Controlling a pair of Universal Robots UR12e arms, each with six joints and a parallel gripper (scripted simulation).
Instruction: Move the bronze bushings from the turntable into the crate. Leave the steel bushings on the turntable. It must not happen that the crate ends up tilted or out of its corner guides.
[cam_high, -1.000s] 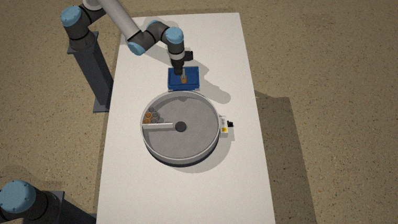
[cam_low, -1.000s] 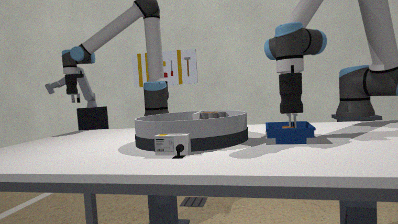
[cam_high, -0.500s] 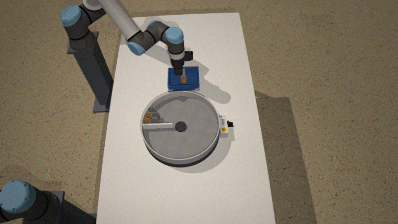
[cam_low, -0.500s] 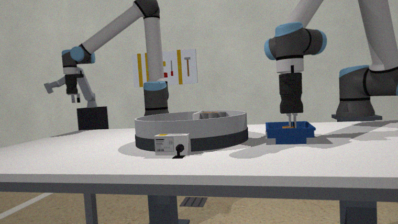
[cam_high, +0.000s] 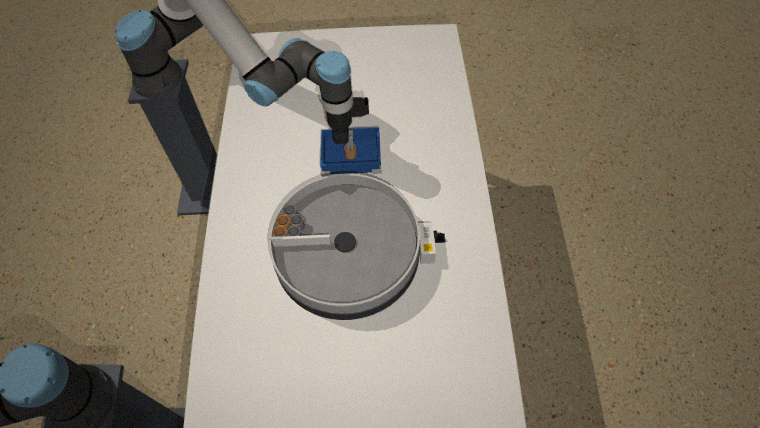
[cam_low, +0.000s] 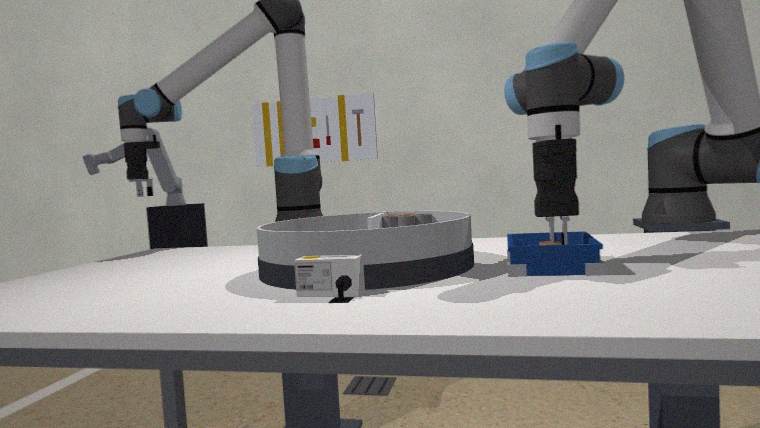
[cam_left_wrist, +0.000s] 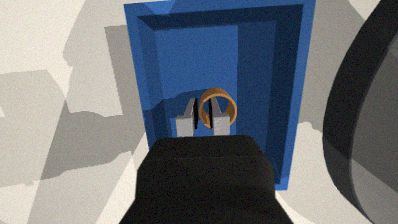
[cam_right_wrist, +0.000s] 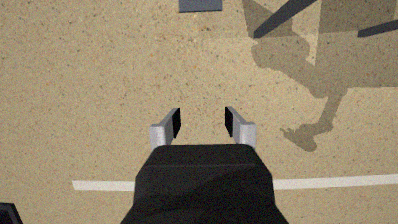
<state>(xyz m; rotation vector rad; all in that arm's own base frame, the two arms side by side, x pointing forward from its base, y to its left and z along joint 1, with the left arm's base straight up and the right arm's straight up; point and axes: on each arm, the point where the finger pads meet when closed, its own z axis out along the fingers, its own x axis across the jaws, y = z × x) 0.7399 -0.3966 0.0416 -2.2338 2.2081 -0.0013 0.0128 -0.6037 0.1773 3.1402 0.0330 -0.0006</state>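
My left gripper is now 20 mm to the left of the blue crate and 20 mm above it.
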